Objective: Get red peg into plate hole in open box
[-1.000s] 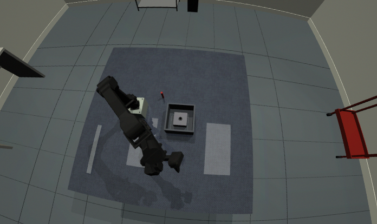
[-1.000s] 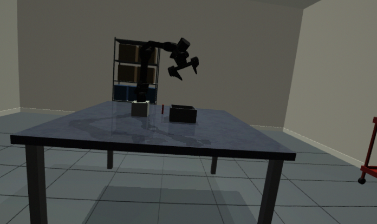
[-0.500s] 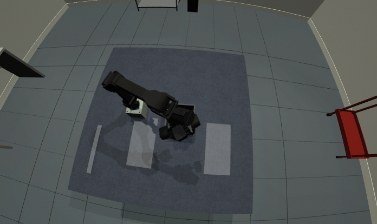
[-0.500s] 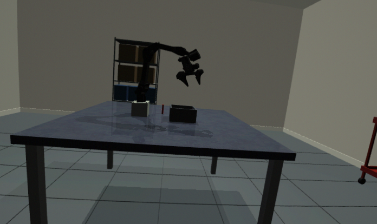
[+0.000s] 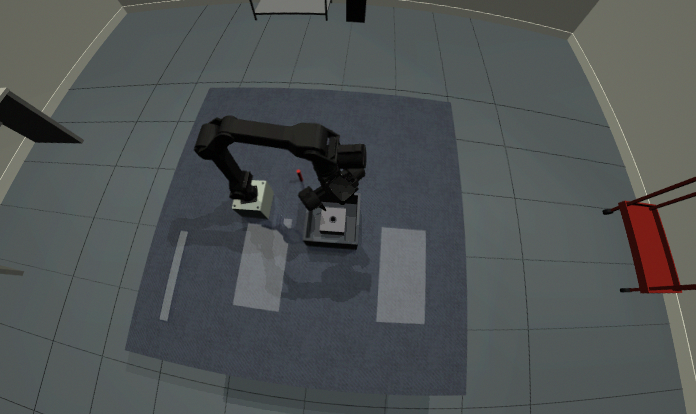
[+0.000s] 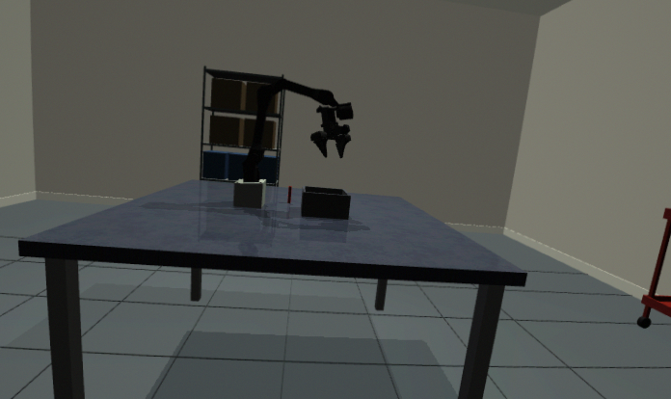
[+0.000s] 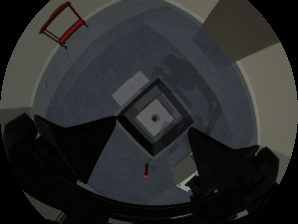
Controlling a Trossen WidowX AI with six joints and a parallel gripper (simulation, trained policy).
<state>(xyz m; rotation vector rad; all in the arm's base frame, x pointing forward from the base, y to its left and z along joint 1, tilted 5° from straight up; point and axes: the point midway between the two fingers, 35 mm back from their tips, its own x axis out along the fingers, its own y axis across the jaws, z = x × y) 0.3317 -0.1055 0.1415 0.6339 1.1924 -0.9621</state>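
Now: the red peg 140 mm behind my gripper tip, 210 mm to the left of it and 200 mm below it. Also, from my gripper tip: dark box (20 mm behind, 210 mm below); then plate (20 mm behind, 190 mm below).
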